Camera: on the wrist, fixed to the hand. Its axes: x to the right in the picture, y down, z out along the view.
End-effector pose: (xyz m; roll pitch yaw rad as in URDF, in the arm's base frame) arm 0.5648 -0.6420 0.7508 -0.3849 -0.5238 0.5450
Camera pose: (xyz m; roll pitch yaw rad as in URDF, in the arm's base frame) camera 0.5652 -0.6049 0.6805 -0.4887 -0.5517 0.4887
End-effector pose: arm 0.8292 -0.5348 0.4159 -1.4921 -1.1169 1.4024
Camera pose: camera 0.8853 -0.4980 0.3733 -1.6345 -1.1726 1.4131
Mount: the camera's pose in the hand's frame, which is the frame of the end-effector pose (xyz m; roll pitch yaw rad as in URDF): -0.0182 0.0557 -0.0537 -0.1324 -0.0085 -0.0552
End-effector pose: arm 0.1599 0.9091 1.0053 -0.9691 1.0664 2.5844
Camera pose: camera 0.2308 0.8799 0.9844 -1.1414 1.0156 2.5384
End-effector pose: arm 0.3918 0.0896 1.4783 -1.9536 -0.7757 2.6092
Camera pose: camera 0.4198 0.1551 1.4430 -2.1163 -0.8233 2.6511
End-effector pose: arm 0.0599 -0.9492 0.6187 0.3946 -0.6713 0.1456
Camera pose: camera 0.0527 -0.8774 0.5853 0.3042 -0.6568 0.0771
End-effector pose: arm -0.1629 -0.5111 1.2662 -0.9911 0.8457 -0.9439
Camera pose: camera -0.2150 -0.4637 1.2294 -1.1479 0.7946 -0.9769
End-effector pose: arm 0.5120 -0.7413 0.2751 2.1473 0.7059 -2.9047
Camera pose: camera 0.4810 -0.7639 0.3447 2.0357 0.7566 -2.8731
